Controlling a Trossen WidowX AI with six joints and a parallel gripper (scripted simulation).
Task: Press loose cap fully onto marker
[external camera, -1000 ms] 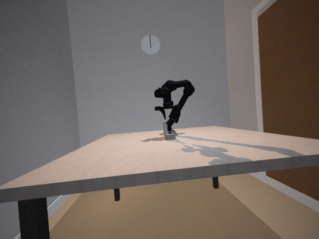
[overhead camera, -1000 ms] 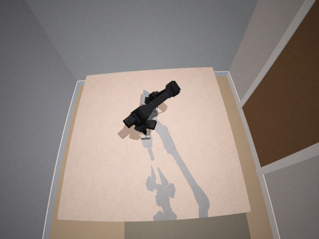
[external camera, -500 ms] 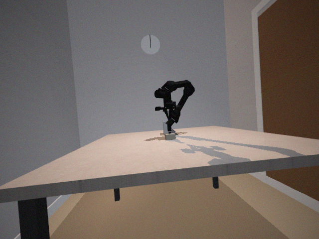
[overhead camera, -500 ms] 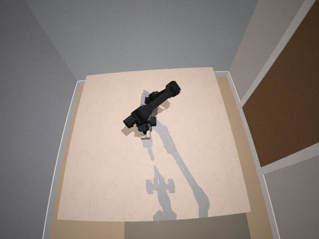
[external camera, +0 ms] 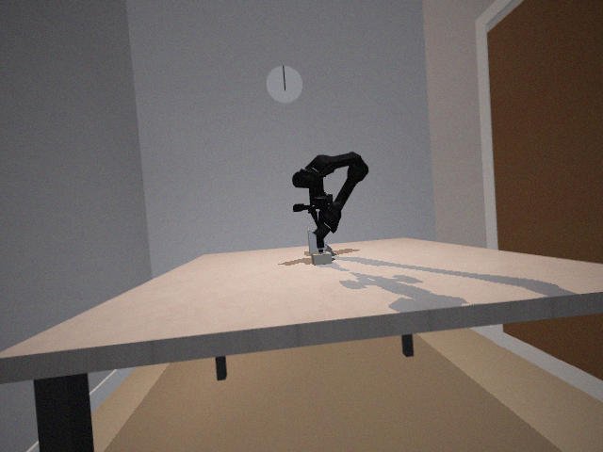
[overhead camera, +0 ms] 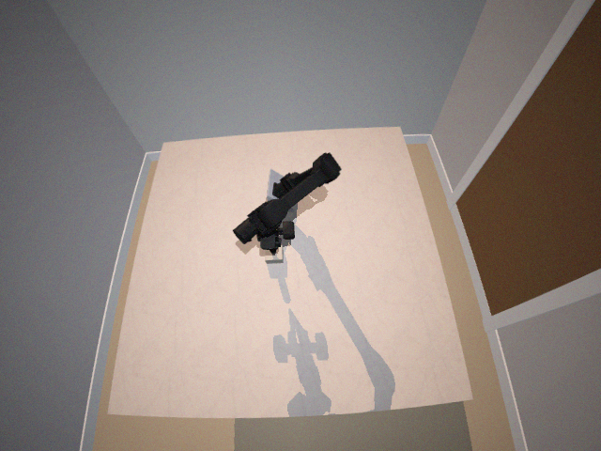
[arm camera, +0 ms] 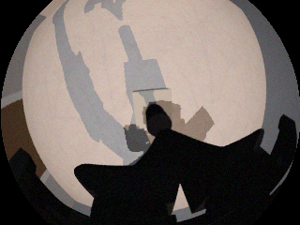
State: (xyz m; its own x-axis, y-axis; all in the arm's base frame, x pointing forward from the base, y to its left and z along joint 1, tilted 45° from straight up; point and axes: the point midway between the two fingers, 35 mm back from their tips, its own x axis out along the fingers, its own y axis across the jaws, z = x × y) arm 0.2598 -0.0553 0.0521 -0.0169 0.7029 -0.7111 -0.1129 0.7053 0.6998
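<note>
My gripper tip is 50 mm above the dark cap. The rest, counted from my gripper tip: grey holder block (110 mm below).
</note>
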